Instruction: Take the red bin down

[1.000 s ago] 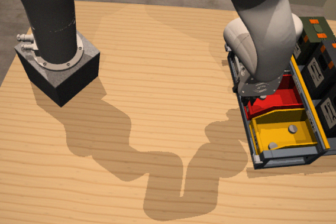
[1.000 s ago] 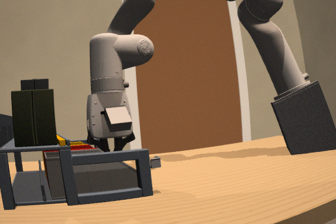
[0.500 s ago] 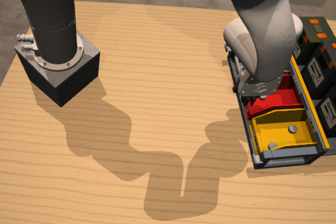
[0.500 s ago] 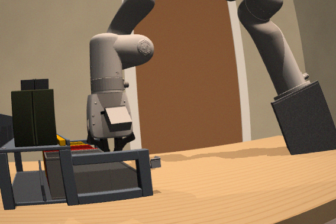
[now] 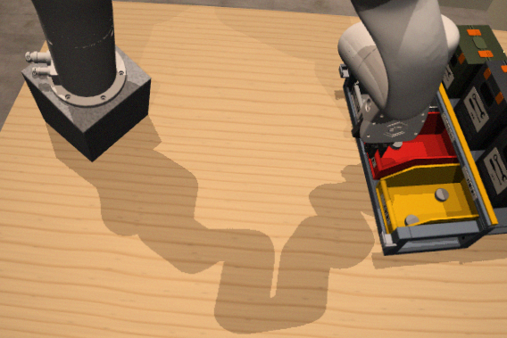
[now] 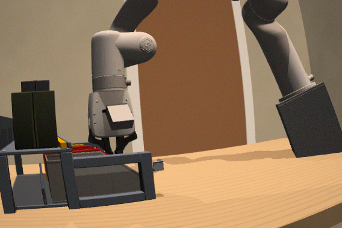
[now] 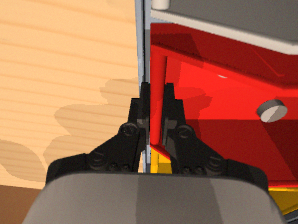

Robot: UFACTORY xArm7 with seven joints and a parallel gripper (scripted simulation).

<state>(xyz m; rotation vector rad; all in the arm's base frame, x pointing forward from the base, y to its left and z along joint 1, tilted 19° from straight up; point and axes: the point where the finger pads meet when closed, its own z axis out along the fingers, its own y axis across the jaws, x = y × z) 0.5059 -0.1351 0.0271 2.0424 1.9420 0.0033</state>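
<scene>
The red open bin lies 80 mm ahead of my hand, 10 mm to the right of it and 10 mm below it. Round my hand: dark box 190 mm ahead, 100 mm to the left, 100 mm above; then yellow open bin 70 mm ahead, 120 mm to the right, 10 mm below.
</scene>
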